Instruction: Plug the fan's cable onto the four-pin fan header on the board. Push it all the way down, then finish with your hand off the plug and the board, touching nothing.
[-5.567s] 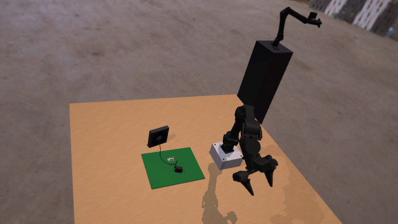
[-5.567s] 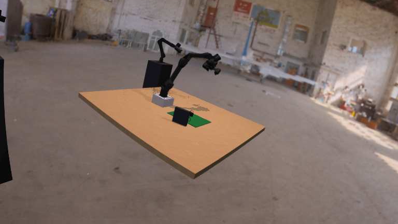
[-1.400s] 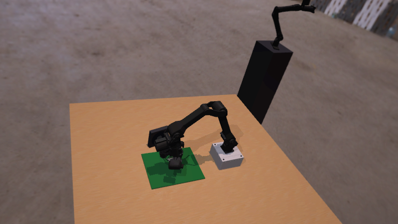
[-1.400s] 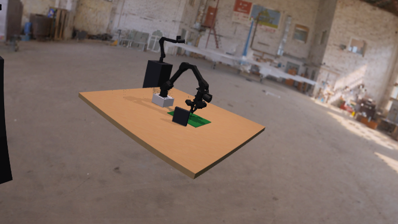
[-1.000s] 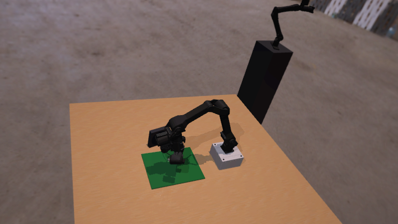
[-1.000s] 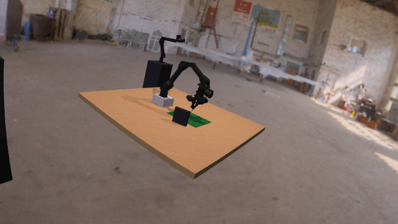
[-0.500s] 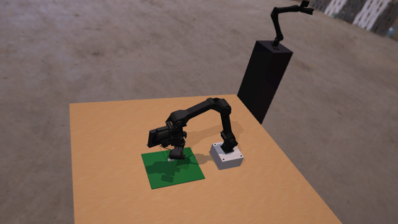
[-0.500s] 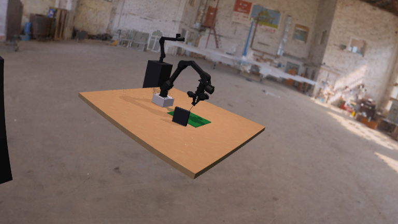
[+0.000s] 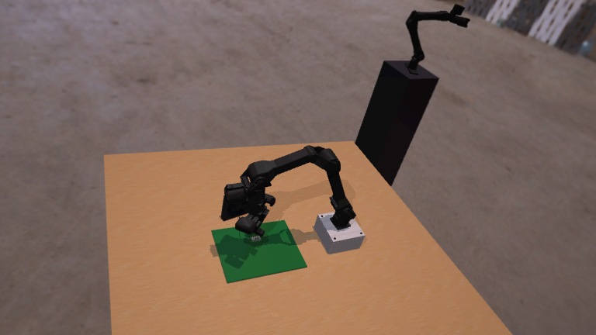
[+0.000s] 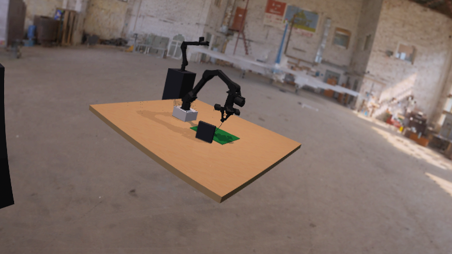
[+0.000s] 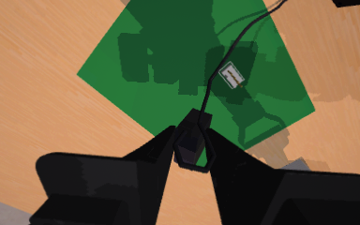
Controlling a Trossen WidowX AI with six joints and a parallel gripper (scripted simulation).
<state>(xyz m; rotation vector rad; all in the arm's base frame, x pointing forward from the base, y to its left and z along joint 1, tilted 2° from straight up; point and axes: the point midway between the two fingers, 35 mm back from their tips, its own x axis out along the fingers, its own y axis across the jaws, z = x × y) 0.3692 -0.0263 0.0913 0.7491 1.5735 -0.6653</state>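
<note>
My gripper tip is 3 cm past the green board, 1 cm to the left of it and 13 cm above it. Round my gripper tip: black plug: 1 cm behind, 1 cm to the left; black fan: 1 cm behind, 19 cm to the right, 6 cm below.
</note>
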